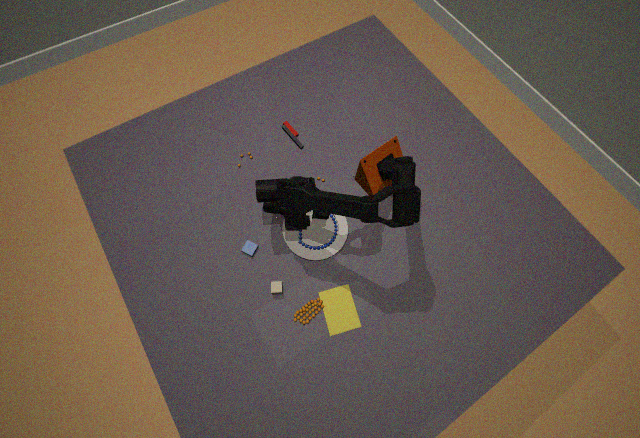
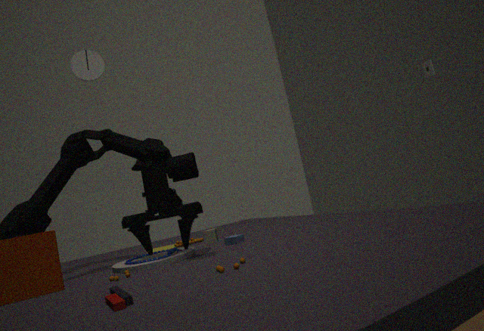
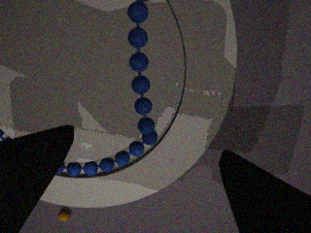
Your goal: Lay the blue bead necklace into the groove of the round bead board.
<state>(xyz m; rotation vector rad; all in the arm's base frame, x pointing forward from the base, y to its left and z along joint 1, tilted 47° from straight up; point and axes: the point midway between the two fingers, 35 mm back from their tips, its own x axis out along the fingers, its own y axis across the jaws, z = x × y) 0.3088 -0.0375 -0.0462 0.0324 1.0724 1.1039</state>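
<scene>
Right now my gripper tip is 6 cm to the right of the round white bead board, 2 cm past it and 1 cm above it. The rest, counted from my gripper tip: cream cube (18 cm ahead, 14 cm to the left); then yellow sheet (29 cm to the left, 8 cm ahead, 2 cm below); then light blue cube (17 cm ahead, 1 cm to the right, 1 cm below).
</scene>
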